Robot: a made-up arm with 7 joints.
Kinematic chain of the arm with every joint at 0, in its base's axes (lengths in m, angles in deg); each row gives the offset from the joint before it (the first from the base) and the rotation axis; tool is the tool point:
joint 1: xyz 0 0 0.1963 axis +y
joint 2: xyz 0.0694 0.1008 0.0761 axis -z
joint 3: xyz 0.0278 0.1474 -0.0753 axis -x
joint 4: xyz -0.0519 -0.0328 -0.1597 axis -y
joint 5: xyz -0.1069 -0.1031 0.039 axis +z
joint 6: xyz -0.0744 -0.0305 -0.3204 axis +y
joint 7: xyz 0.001 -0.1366 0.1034 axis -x
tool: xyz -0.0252 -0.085 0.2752
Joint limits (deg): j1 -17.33..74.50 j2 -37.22..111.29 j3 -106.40..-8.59 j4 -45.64..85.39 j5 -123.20..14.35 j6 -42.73..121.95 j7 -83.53..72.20
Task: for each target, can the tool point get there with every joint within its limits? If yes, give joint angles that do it. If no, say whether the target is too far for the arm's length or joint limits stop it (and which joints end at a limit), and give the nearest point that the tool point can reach.
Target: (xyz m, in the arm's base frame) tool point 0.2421 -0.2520 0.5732
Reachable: no: joint limits stop it (at a limit: joint 1, joint 2, joint 3, joint 4, joint 6) | nearest point 0.1040 -0.2097 0.5219 | short by 0.153 m
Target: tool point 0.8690 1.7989 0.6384
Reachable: no: too far | nearest point 0.5033 0.9911 0.3861 | short by 0.922 m
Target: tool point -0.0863 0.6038 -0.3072
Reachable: yes | joints 51.67 98.41 -24.95 11.97 -92.89 29.45 -53.13
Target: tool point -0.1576 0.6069 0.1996
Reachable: yes | joints 30.83 -3.23 -72.32 67.34 -63.32 -19.86 39.44
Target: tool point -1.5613 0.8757 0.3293
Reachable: no: too far | nearest point -0.8039 0.5645 0.2648 | short by 0.821 m
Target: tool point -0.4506 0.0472 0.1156
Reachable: yes | joints 37.72 17.80 -22.72 16.72 3.47 -19.95 -4.13
